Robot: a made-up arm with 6 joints. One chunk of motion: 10 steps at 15 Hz.
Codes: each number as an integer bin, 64 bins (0 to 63) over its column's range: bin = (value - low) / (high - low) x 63, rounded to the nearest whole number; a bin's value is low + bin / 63 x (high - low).
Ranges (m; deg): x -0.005..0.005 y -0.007..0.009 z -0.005..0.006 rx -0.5..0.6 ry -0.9..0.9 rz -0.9..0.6
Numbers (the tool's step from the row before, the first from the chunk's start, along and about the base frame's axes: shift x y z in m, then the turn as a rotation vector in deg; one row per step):
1: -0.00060 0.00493 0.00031 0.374 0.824 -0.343
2: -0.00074 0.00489 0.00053 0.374 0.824 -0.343
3: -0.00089 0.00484 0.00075 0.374 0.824 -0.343
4: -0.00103 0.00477 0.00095 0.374 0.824 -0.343
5: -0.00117 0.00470 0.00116 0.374 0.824 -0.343
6: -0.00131 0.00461 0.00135 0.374 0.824 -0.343
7: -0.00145 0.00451 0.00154 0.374 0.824 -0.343
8: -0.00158 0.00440 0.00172 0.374 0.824 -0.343
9: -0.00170 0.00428 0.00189 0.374 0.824 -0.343
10: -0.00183 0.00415 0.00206 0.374 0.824 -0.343
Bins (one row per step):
1: 28 47 30 50 60 23
2: 27 47 32 50 60 23
3: 26 47 33 50 60 23
4: 25 46 34 50 60 23
5: 24 46 35 50 60 23
6: 23 46 36 50 60 23
7: 22 45 37 50 60 23
8: 22 45 38 50 60 23
9: 21 44 39 50 60 23
10: 20 44 40 50 60 23

